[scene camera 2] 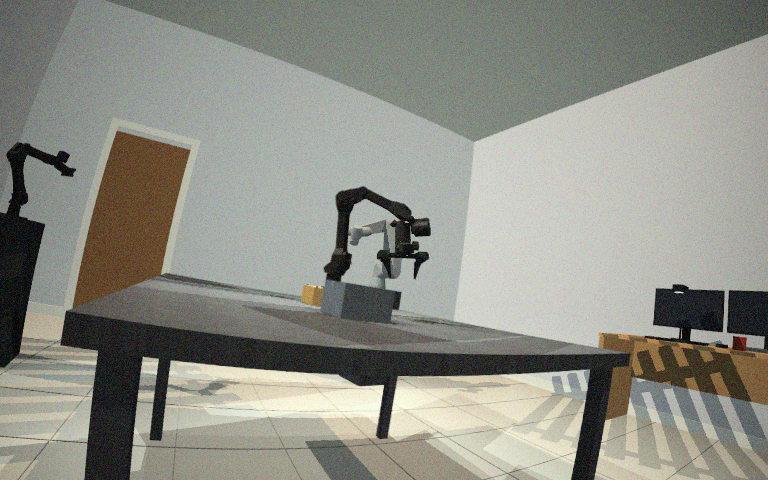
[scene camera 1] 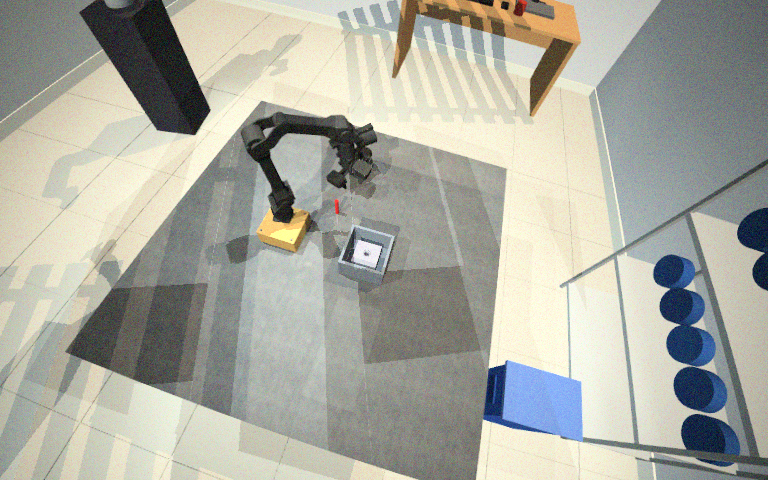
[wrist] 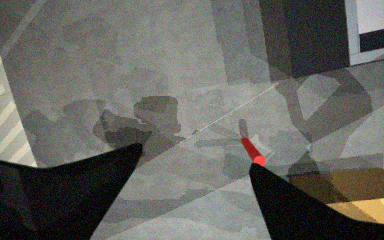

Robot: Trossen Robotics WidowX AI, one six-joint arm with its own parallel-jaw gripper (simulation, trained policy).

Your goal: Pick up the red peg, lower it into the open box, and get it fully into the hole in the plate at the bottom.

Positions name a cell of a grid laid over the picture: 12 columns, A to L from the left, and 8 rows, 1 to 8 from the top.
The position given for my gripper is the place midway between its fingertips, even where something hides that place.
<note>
In view: my gripper (scene camera 1: F4) and a grey box (scene camera 1: F5).
My gripper also shows in scene camera 2 (scene camera 2: G5) and in the wrist view (wrist: G6).
</note>
